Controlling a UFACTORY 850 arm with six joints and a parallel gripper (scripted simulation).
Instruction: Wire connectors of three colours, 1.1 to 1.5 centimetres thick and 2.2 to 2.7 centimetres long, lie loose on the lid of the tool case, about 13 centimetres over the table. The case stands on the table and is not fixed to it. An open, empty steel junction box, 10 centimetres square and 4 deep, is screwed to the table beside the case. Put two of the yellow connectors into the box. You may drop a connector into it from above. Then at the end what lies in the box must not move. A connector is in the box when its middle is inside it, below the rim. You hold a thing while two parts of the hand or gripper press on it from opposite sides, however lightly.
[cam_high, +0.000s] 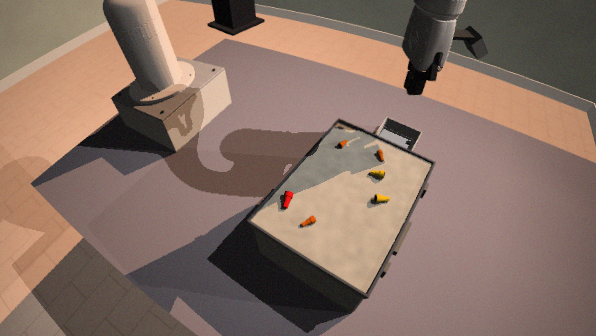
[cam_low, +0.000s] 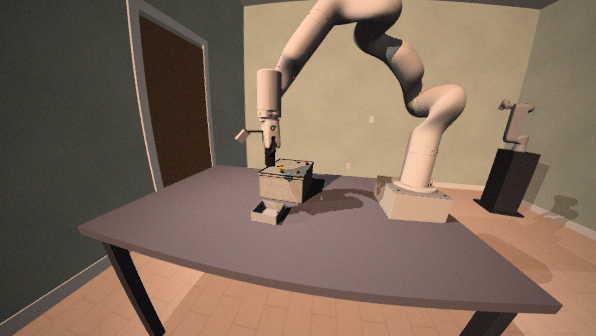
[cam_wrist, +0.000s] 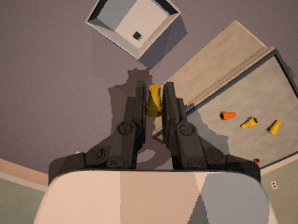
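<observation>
The tool case is 30 mm ahead of my hand, 250 mm to the right of it and 120 mm below it. Also, from my hand: red connector: 40 mm behind, 330 mm to the right, 80 mm below.
</observation>
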